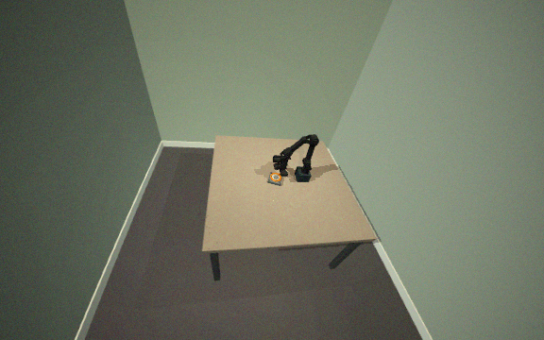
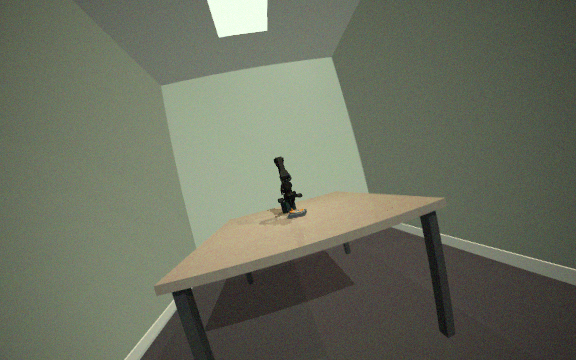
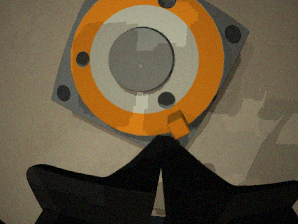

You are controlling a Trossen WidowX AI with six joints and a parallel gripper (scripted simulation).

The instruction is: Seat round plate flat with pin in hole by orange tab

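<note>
My gripper tip is now 5 cm short of the square grey base, 2 cm to the right of it and 2 cm above it.
</note>
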